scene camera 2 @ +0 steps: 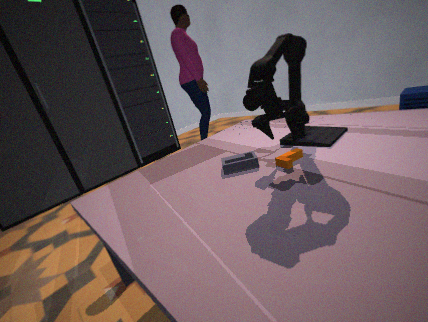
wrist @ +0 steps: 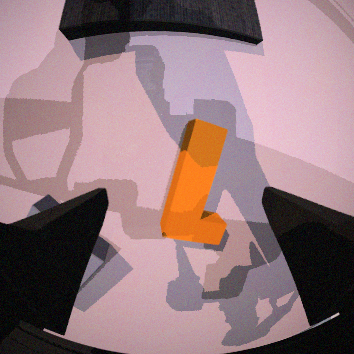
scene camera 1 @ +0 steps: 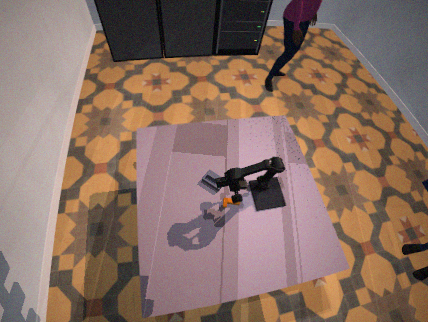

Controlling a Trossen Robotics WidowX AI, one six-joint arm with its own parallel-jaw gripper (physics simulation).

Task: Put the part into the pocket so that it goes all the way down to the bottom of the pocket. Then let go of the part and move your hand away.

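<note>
The orange L-shaped part lies flat on the table. In the wrist view its long leg runs up and slightly right; its short foot points right at the bottom. The grey block with the pocket stands apart from the part, to its upper left in scene camera 1 view. The pocket looks empty. In the wrist view the left finger hides much of the block. My gripper is open and empty above the part, which shows between its fingers. In scene camera 2 view the fingers are clear of the table.
The arm's dark base plate is near the part, at the top of the wrist view. The pink table carries shadows of the arm. Dark cabinets and a person stand beyond it.
</note>
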